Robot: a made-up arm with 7 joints. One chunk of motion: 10 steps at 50 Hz.
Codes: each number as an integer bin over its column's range. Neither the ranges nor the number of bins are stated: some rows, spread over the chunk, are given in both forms.
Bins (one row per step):
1: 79 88 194 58 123 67
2: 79 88 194 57 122 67
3: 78 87 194 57 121 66
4: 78 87 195 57 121 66
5: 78 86 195 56 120 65
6: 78 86 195 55 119 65
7: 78 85 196 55 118 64
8: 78 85 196 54 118 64
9: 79 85 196 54 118 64
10: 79 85 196 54 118 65
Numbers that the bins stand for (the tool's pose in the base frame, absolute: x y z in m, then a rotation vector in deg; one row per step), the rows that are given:
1: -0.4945 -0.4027 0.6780 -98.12 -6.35 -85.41
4: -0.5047 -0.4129 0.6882 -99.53 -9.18 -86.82
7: -0.5047 -0.4333 0.6984 -102.35 -13.41 -89.65
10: -0.4945 -0.4333 0.6984 -103.76 -13.41 -88.24
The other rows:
2: -0.4945 -0.4027 0.6780 -99.53 -7.76 -85.41
3: -0.5047 -0.4129 0.6780 -99.53 -9.18 -86.82
5: -0.5047 -0.4231 0.6882 -100.94 -10.59 -88.24
6: -0.5047 -0.4231 0.6882 -102.35 -12.00 -88.24
8: -0.5047 -0.4333 0.6984 -103.76 -13.41 -89.65
9: -0.4945 -0.4333 0.6984 -103.76 -13.41 -89.65

